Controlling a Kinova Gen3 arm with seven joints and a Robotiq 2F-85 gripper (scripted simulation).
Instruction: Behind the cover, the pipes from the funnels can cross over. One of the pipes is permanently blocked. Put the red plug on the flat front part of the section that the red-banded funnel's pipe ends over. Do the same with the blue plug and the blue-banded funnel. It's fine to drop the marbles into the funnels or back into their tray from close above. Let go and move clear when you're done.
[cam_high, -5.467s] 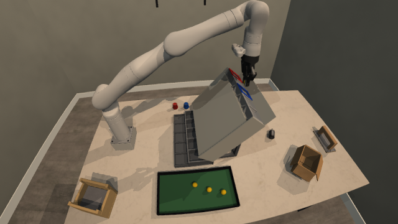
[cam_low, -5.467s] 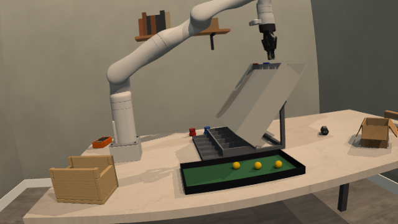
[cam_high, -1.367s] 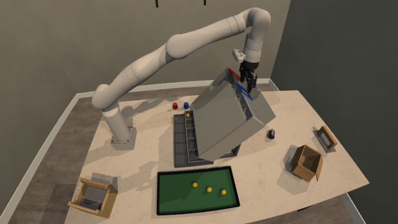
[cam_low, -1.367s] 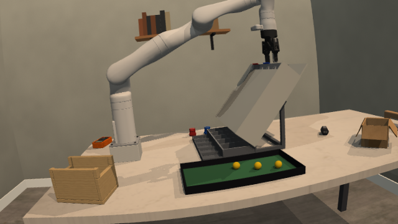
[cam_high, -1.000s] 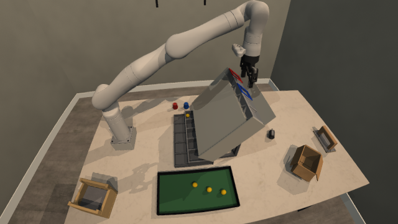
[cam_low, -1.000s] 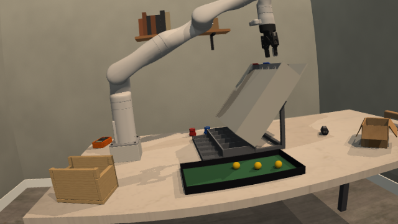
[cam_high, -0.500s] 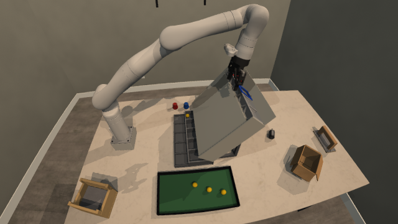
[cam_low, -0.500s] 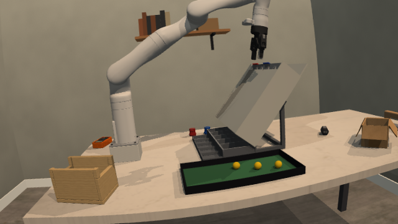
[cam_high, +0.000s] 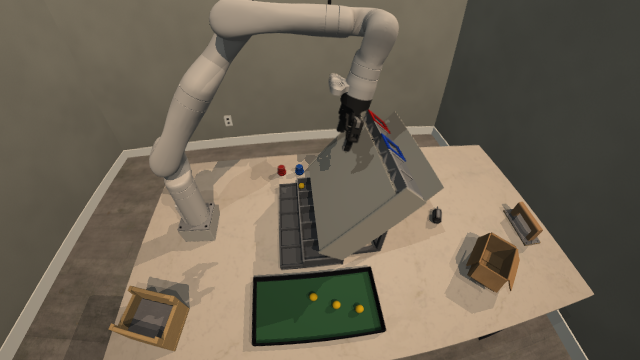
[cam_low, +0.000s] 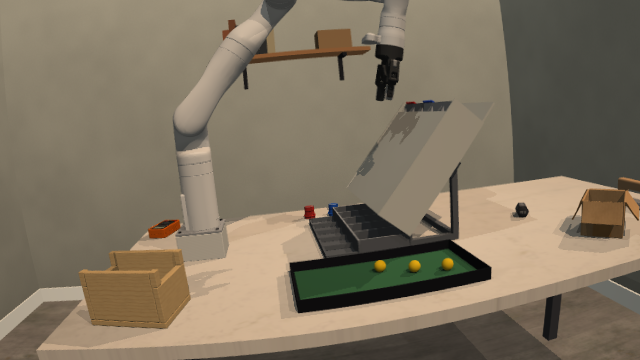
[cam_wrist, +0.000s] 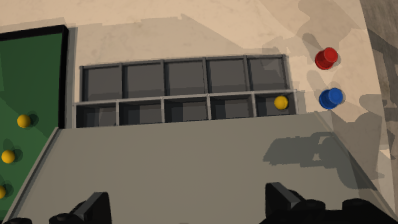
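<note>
Right now my hand is 120 mm past the green marble tray, 320 mm to the left of it and 360 mm above it. From my hand the other things lie so: black object (400 mm ahead, 60 mm to the right, 350 mm below); cardboard box (490 mm ahead, 320 mm to the right, 320 mm below); grey slanted cover (10 mm ahead, 150 mm below).
</note>
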